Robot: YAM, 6 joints.
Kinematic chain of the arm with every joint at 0, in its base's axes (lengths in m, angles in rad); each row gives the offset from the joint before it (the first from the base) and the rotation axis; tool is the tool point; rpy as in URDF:
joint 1: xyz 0 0 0.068 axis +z
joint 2: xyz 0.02 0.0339 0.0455 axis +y
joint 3: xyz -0.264 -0.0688 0 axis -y
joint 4: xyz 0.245 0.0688 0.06 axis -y
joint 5: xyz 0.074 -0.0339 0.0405 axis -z
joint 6: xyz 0.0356 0 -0.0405 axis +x
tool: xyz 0 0 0 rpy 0 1.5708 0
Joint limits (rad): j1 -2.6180..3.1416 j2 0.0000..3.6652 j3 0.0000..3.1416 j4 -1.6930..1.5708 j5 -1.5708..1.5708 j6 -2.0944..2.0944
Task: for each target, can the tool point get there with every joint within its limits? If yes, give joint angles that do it. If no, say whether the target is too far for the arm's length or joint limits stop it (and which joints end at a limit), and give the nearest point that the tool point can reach.
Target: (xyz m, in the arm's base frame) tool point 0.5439 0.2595 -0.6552
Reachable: no: too far | nearest point 0.3831 0.1828 -0.3347 | short by 0.367 m
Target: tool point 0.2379 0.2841 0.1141
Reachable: yes | joints 0.8913 1.9670 1.1316 -0.3624 0.1842 1.7725
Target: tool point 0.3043 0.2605 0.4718
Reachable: yes | joints 0.6982 1.8335 2.1858 -0.7022 -0.1100 -0.3495
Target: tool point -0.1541 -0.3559 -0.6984
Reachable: no: too far | nearest point -0.1276 -0.2948 -0.3730 | short by 0.332 m
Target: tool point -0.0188 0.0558 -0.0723
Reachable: yes | joints 1.3596 3.0073 0.6151 -0.6384 -1.0056 -0.5999
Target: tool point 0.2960 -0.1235 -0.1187
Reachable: yes | joints -0.3191 2.6931 1.0561 0.2498 0.7534 1.2636
